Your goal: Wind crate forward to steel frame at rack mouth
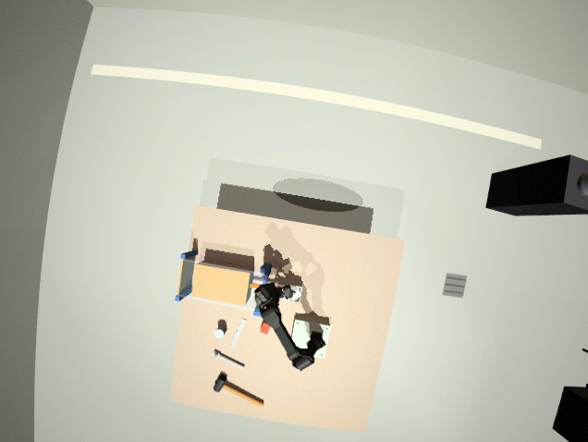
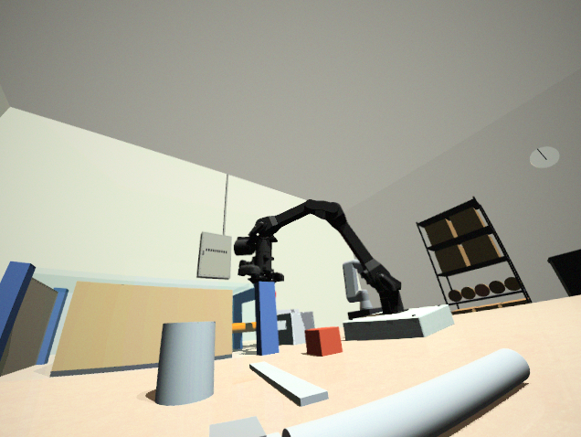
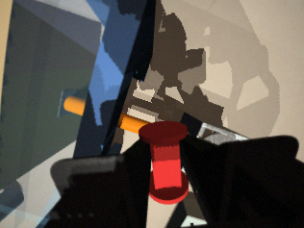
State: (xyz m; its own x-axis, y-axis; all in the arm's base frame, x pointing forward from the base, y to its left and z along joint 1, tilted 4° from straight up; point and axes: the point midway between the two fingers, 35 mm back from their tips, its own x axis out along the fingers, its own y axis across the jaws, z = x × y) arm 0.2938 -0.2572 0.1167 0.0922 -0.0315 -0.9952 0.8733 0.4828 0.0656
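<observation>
The winch crank handle is 4 cm behind my gripper tip, 3 cm below it and 1 cm to the left of it. The rest, counted from my gripper tip: winch 12 cm behind, 10 cm below, 1 cm to the left; blue frame 5 cm ahead, 3 cm to the left, 3 cm below; red knob 1 cm to the left, 1 cm behind.
</observation>
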